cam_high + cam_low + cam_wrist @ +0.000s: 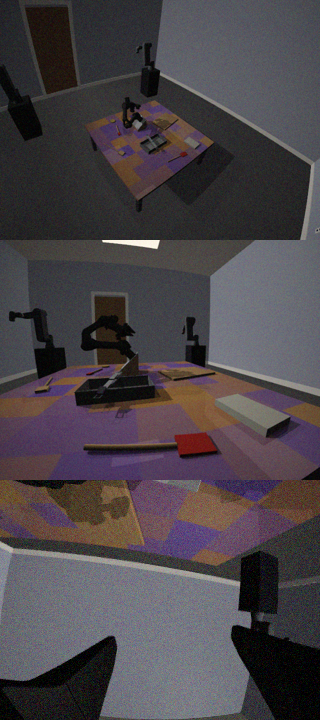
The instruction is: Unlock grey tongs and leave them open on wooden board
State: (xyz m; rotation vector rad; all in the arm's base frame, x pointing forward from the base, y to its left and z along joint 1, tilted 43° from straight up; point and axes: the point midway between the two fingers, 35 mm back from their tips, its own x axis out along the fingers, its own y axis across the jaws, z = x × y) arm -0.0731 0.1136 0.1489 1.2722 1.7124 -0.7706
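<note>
My gripper tip is now 460 mm short of the roasting tin, 70 mm to the left of it and 270 mm above it. From my gripper tip the other things lie so: wooden board 170 mm ahead, 380 mm to the left, 290 mm below; white block 720 mm ahead, 370 mm to the left, 290 mm below; red spatula 780 mm ahead, 80 mm to the left, 290 mm below.
</note>
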